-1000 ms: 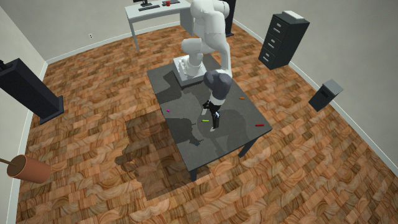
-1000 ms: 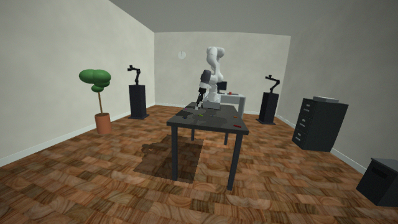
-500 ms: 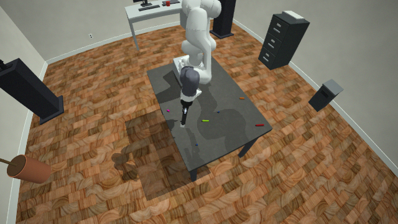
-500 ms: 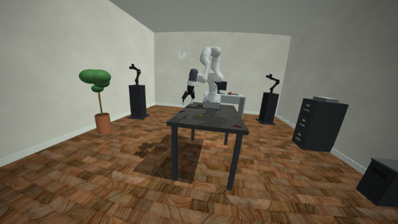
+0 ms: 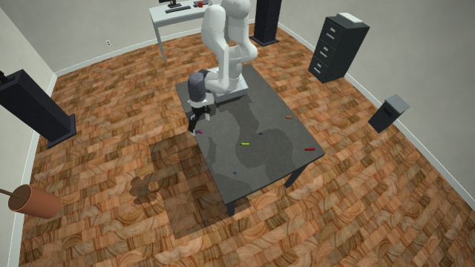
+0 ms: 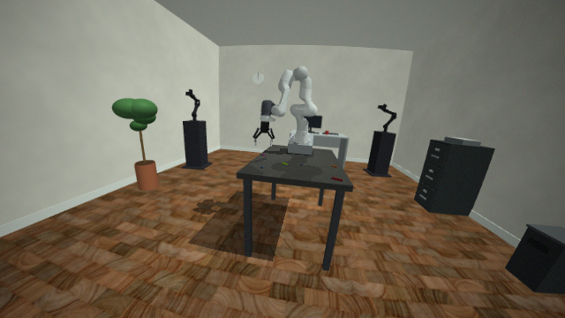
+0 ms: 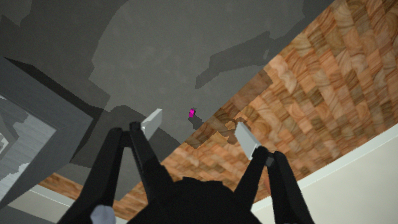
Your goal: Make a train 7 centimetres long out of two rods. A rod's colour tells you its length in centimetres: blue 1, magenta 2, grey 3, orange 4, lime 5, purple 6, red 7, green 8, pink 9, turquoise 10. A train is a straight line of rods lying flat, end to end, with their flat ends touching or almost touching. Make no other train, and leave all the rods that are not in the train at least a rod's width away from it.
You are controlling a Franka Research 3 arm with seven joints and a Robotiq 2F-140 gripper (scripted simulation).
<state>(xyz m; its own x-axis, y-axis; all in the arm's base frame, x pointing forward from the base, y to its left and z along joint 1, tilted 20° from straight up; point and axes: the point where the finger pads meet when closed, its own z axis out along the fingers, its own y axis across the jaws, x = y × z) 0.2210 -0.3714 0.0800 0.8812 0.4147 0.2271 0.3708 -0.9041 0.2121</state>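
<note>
Right now the magenta rod is 30 mm behind my hand and 100 mm below it. From my hand the other things lie so: orange rod: 210 mm ahead, 610 mm to the left, 100 mm below; then lime rod: 220 mm ahead, 200 mm to the left, 100 mm below; then red rod: 500 mm ahead, 540 mm to the left, 100 mm below.
</note>
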